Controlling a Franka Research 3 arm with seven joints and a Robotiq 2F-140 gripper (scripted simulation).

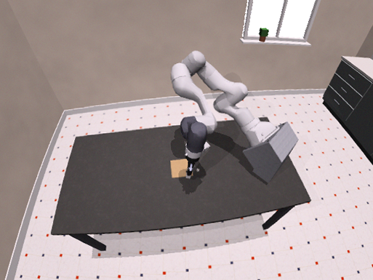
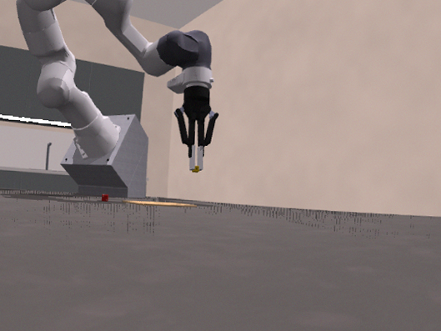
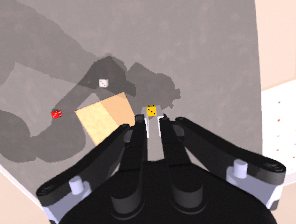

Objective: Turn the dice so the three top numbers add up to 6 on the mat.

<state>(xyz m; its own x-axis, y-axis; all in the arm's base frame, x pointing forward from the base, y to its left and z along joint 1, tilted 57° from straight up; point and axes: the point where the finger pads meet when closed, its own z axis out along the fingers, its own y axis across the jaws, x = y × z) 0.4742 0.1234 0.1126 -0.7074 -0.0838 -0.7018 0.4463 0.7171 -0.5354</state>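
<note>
Now: hand 30 mm above the yellow die. From my hand the other things lie so: tan mat (130 mm to the right, 130 mm below); red die (120 mm behind, 210 mm to the right, 120 mm below); white die (100 mm behind, 60 mm to the right, 120 mm below).
</note>
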